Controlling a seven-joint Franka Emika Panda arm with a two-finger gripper.
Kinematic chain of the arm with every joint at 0, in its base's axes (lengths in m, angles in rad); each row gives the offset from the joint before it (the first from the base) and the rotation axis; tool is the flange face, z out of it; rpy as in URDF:
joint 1: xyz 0 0 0.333 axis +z
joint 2: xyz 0 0 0 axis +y
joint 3: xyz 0 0 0.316 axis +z
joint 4: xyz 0.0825 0 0 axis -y
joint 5: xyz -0.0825 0 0.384 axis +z
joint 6: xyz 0 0 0 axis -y
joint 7: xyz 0.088 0 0 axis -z
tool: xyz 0 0 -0.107 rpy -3.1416 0 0
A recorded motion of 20 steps. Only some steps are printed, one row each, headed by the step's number.
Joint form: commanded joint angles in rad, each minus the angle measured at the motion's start. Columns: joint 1, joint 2, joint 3, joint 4, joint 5, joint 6, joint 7.
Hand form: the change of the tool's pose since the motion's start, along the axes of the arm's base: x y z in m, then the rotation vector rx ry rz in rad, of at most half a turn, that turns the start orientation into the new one. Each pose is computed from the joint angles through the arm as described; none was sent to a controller.
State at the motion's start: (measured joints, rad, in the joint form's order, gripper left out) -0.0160 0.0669 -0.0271 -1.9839 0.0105 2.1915 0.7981
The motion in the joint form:
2: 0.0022 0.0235 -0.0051 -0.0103 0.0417 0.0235 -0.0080
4: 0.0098 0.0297 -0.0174 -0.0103 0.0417 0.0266 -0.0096
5: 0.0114 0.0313 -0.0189 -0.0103 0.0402 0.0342 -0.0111
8: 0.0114 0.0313 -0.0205 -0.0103 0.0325 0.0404 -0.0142
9: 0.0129 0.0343 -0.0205 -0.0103 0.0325 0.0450 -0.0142
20: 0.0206 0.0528 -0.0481 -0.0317 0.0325 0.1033 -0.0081
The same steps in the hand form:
2: 0.0026 -0.0004 -0.0163 0.0345 0.0085 -0.0155
4: 0.0033 -0.0030 -0.0196 0.0330 0.0115 -0.0187
5: 0.0042 -0.0031 -0.0197 0.0308 0.0056 -0.0166
8: 0.0047 -0.0043 -0.0191 0.0232 -0.0003 -0.0114
9: 0.0054 -0.0035 -0.0204 0.0228 -0.0019 -0.0101
20: 0.0070 -0.0153 -0.0354 0.0173 -0.0203 -0.0375

